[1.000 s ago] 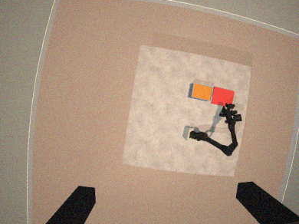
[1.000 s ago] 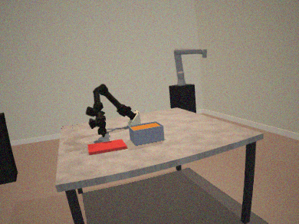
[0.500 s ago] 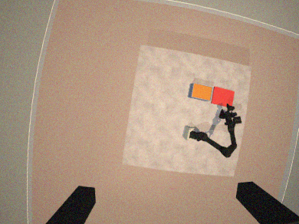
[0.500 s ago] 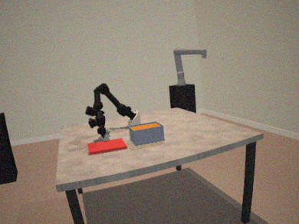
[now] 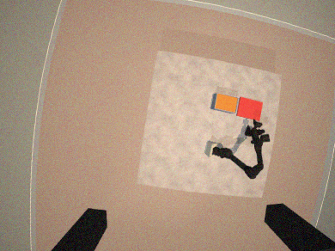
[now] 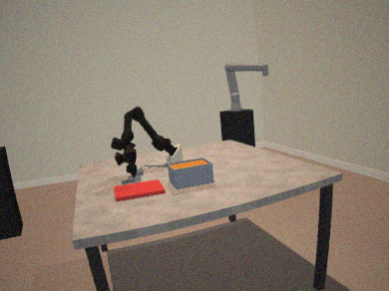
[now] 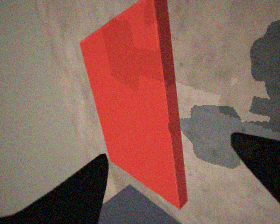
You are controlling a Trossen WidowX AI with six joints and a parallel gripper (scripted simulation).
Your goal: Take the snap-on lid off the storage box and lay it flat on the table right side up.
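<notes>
The lid is 13 cm ahead of my gripper tip, 2 cm to the right of it and 5 cm below it. Round my gripper tip: storage box (16 cm ahead, 26 cm to the left, 1 cm below).
</notes>
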